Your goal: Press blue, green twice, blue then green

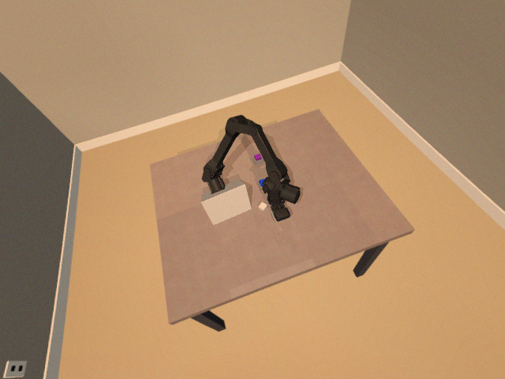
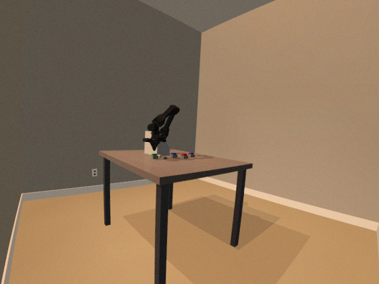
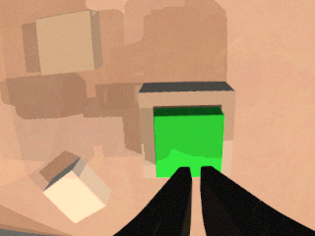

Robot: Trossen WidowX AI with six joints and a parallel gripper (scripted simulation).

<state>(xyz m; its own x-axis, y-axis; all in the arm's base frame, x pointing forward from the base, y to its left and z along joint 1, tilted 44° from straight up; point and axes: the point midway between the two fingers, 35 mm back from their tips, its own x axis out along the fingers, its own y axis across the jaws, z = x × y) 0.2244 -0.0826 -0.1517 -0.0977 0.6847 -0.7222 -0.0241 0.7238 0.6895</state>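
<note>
My gripper tip is now 3 cm above the green button. From my gripper tip the other things lie so: cream block (5 cm behind, 7 cm to the left, 5 cm below); then red button (7 cm ahead, 25 cm to the left, 3 cm below); then blue button (20 cm to the left, 3 cm below).
</note>
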